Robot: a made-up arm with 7 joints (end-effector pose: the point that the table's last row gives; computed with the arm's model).
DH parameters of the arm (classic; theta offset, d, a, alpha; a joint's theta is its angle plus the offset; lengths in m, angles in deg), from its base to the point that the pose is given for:
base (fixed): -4.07 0 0 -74.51
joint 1: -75.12 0.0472 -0.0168 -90
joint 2: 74 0.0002 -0.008 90
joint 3: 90 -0.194 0.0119 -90
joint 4: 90 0.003 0.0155 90
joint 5: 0 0.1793 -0.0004 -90
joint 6: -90 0 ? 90
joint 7: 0 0.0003 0 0
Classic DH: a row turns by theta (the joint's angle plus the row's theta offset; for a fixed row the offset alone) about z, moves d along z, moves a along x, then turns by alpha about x.
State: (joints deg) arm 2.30 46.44 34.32 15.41 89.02 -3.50 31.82
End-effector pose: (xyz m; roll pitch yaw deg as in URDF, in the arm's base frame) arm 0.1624 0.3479 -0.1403 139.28 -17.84 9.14
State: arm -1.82 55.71 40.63 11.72 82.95 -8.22 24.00
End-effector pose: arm 0.1854 0.3519 -0.0555 140.19 -24.45 8.03
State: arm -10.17 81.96 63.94 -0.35 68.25 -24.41 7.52
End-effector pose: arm 0.1558 0.2715 0.1749 162.02 -39.82 -16.19
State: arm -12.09 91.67 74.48 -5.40 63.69 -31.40 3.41
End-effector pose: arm 0.1141 0.2120 0.2303 179.83 -39.45 -32.51
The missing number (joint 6, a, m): 0.0618
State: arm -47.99 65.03 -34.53 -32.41 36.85 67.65 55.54
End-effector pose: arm 0.2659 0.0820 -0.0068 83.47 -77.69 18.01
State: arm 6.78 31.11 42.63 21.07 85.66 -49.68 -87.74
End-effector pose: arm 0.0991 0.3039 -0.2360 -109.34 56.32 157.01
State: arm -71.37 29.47 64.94 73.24 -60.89 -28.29 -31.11
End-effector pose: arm 0.3582 0.2578 -0.1459 -89.05 -15.97 59.89
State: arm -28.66 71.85 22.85 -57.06 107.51 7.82 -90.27
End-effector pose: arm 0.1269 0.0567 0.1002 130.29 -31.68 45.20
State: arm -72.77 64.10 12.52 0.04 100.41 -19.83 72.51
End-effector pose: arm 0.2516 0.1717 0.2001 -135.10 -16.93 -106.91
